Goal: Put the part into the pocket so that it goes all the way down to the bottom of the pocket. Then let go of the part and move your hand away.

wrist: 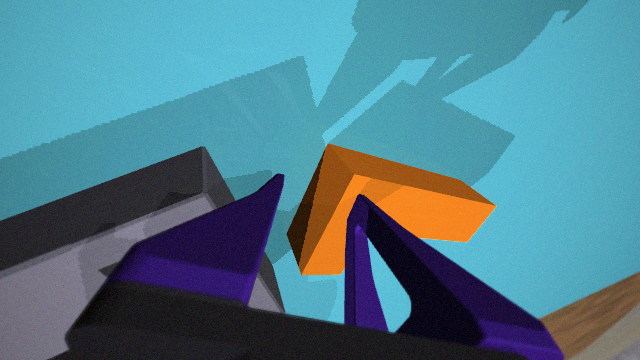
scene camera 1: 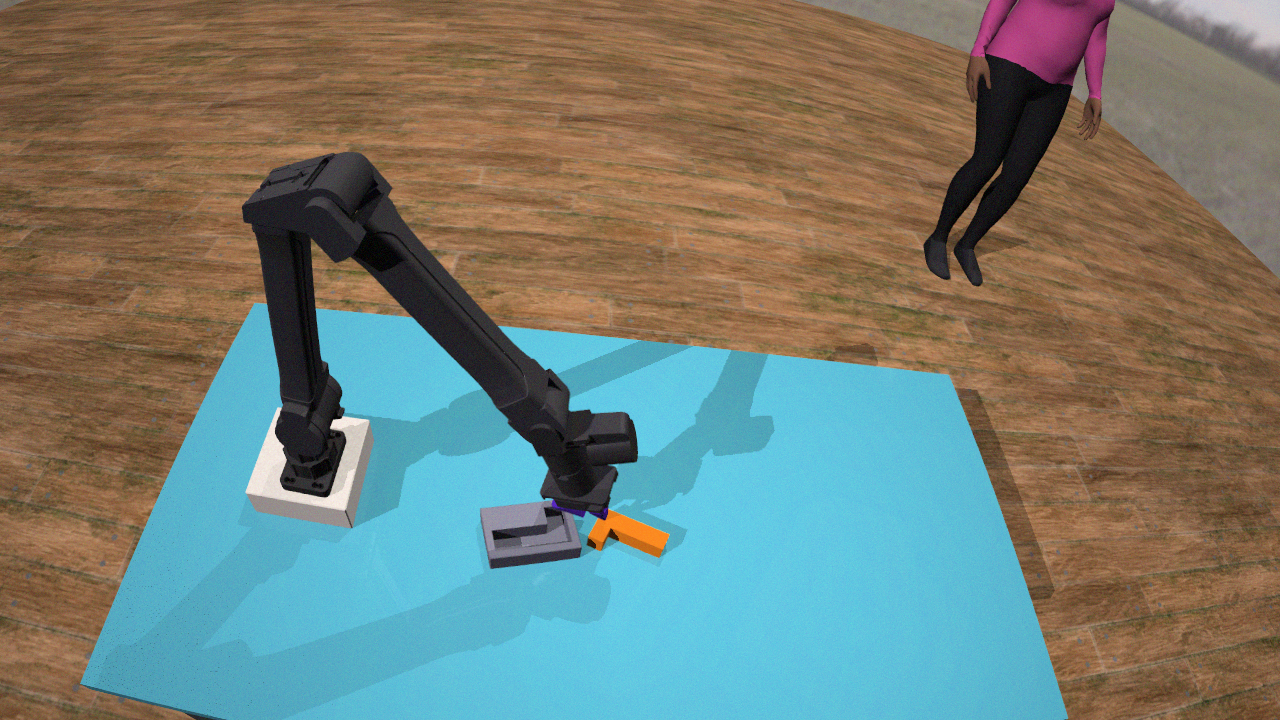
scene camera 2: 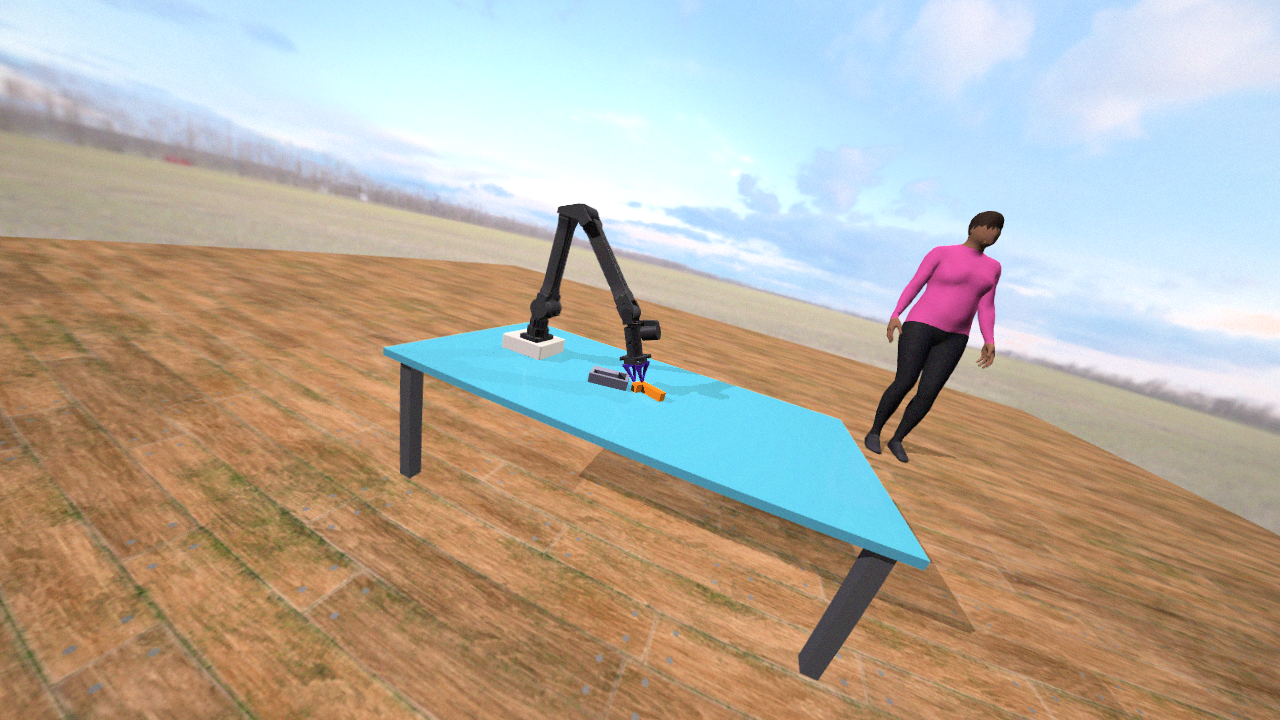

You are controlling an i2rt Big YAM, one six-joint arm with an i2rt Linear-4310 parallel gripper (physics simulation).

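The orange L-shaped part lies outside the pocket, beside the grey block that has the pocket in its top. The part's short arm is on the side near the block. My gripper is partly open, low over the short arm, and grips nothing. In the wrist view a gap shows between the left finger and the part; the right finger overlaps the inner corner of the L. Whether that finger touches the part is unclear. The gripper body hides part of the block.
The arm's white base block stands on the blue table, on the far side of the grey block from the part. A person in a pink top is beyond the table.
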